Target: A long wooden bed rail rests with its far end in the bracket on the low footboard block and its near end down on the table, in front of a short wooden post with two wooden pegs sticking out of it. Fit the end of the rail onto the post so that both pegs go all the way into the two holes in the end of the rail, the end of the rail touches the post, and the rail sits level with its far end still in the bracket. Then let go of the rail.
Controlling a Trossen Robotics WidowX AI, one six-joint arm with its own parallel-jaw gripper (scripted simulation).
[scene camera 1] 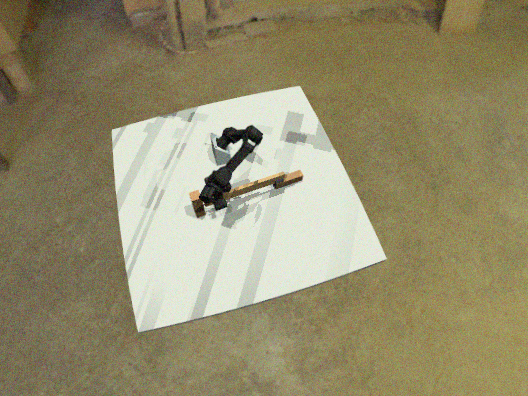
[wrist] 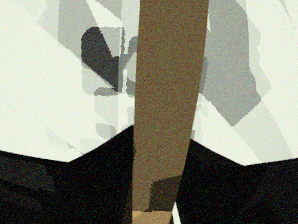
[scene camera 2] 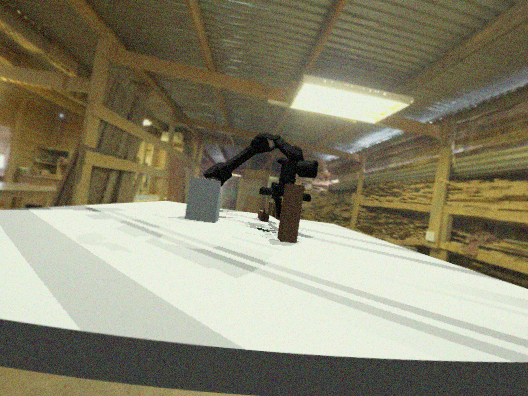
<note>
In view: my gripper [wrist: 150,132] and a long wooden rail [wrist: 170,48].
</note>
